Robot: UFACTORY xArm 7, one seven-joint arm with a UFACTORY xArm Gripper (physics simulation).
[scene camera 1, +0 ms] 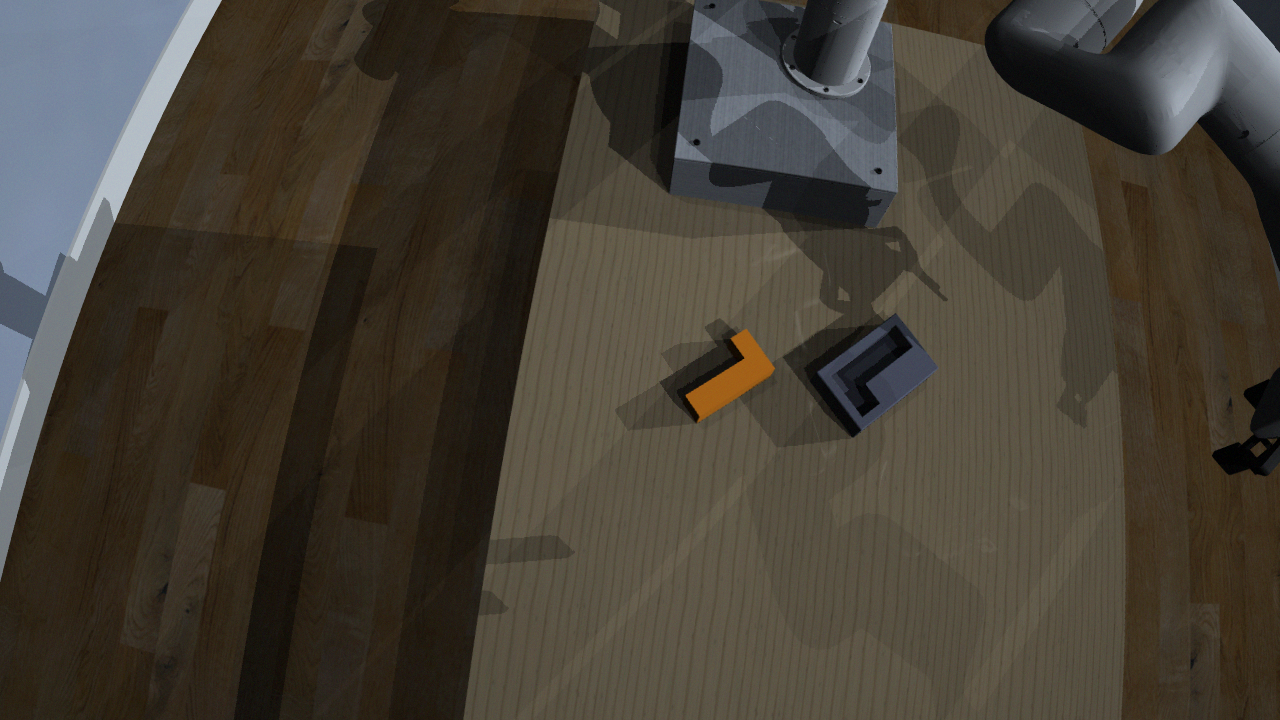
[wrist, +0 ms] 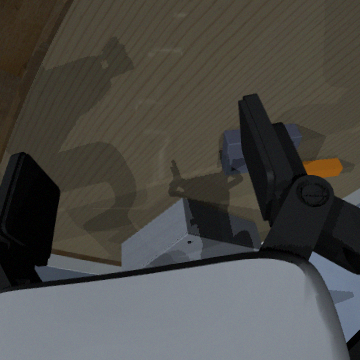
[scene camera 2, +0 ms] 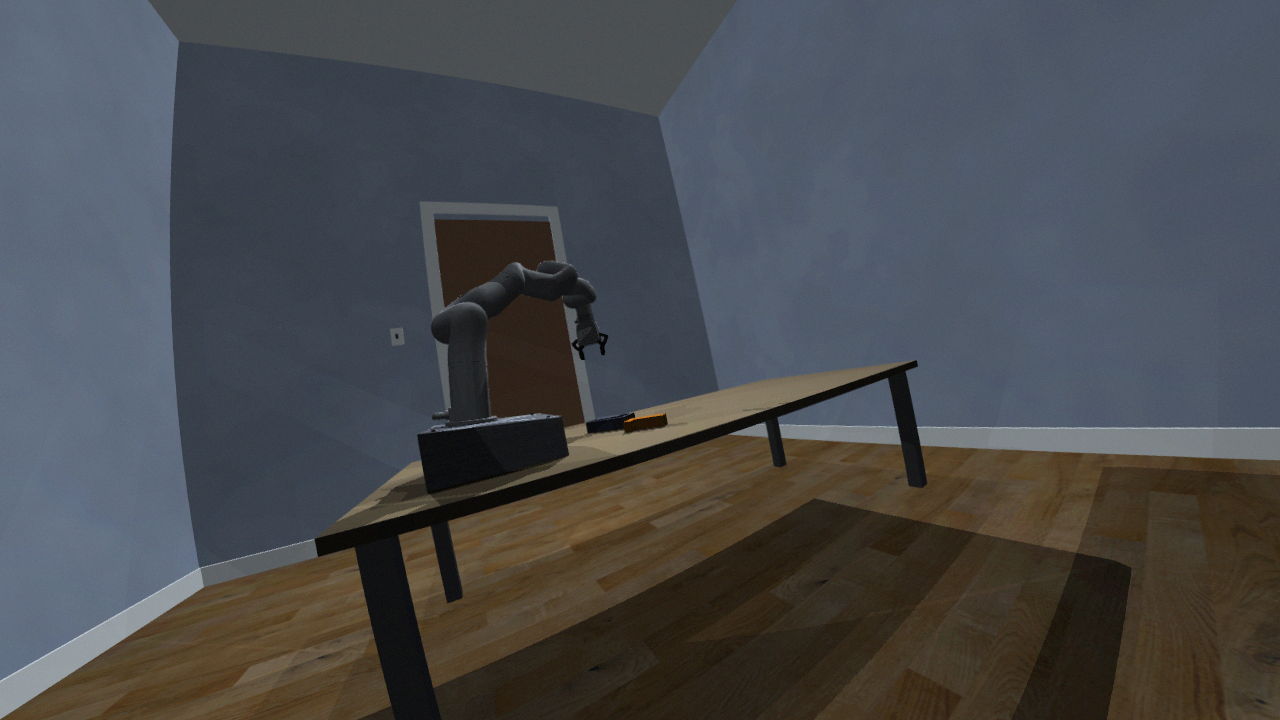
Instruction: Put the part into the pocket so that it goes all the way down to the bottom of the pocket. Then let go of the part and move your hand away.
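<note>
The part, an orange L-shaped block, lies flat on the table to the left of the pocket block in scene camera 1, apart from it. The dark blue-grey block has an L-shaped pocket that is empty. My gripper is open and empty, high above the table. In scene camera 1 part of it shows at the right edge. In the wrist view its right finger hides parts of the block and the part.
The arm's metal base box stands on the wooden table, behind the part and the pocket block in scene camera 1. The table's long edges show at left and right there. Shadows of the arm fall across the table.
</note>
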